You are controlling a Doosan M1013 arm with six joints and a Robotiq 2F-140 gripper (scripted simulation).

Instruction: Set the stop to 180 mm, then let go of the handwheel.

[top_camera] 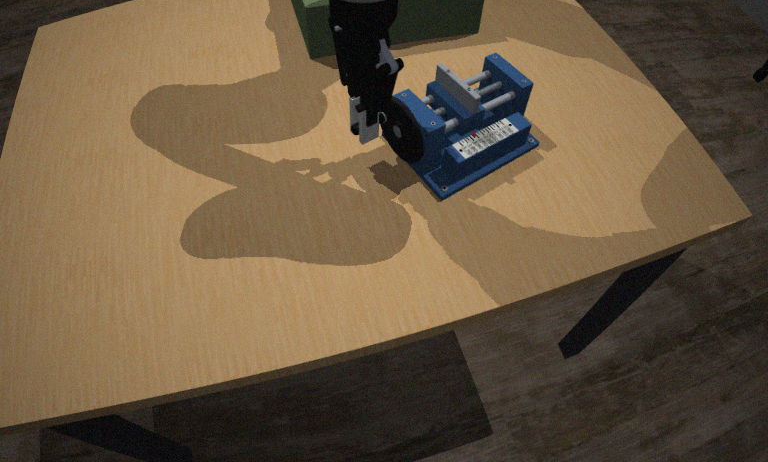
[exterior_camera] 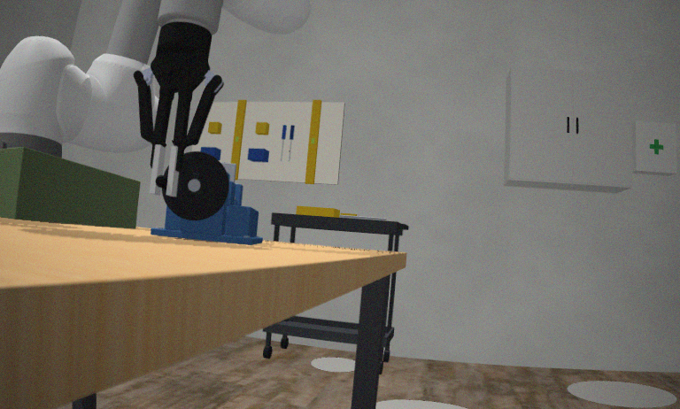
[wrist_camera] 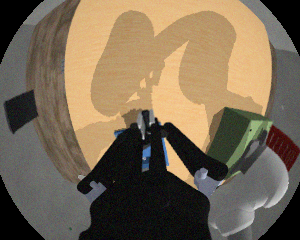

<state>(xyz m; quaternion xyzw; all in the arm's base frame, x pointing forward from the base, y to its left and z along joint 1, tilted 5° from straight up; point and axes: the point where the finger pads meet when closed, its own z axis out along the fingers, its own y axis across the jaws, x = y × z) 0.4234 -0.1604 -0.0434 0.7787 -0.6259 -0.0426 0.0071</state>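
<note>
Right now the handwheel is 20 mm to the left of my hand and 20 mm below it. Round my hand: stop plate 140 mm to the left, 20 mm ahead.
</note>
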